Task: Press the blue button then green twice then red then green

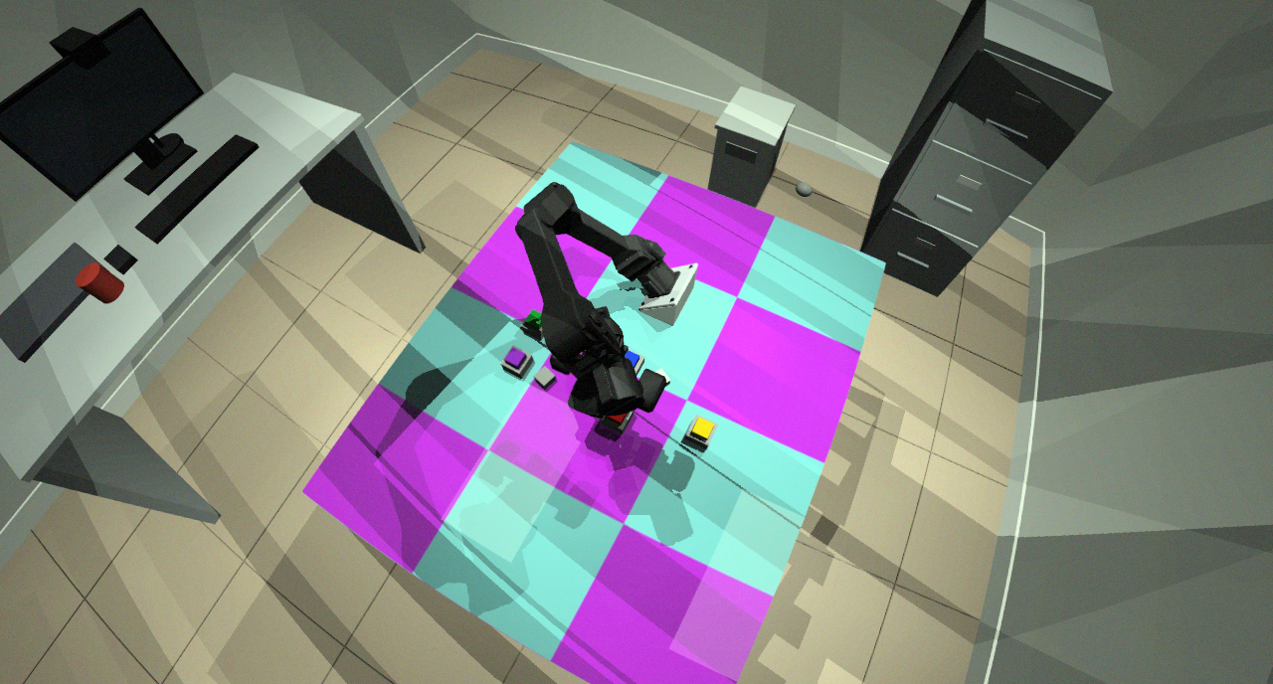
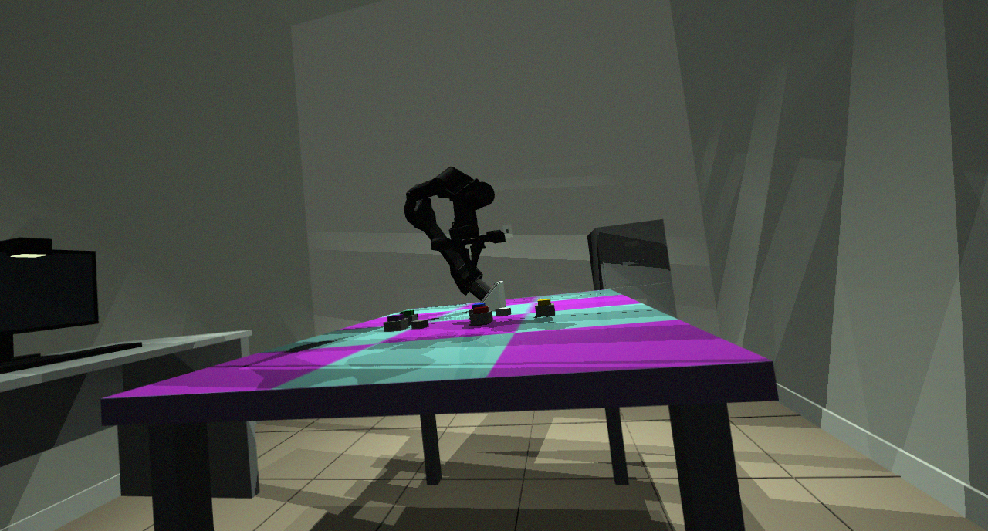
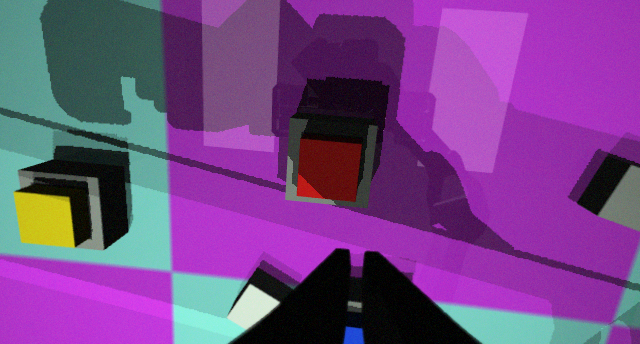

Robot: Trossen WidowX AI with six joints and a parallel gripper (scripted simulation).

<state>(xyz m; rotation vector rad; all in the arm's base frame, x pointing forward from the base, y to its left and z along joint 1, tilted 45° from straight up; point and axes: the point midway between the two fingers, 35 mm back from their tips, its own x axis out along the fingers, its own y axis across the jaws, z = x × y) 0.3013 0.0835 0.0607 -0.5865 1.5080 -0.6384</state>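
The green button is 110 mm behind my gripper tip, 230 mm to the right of it and 90 mm below it. From my gripper tip the other things lie so: white block: 110 mm behind, 60 mm to the left, 120 mm below; then blue button: 110 mm behind, 10 mm to the right, 90 mm below; then red button: 10 mm to the left, 90 mm below.
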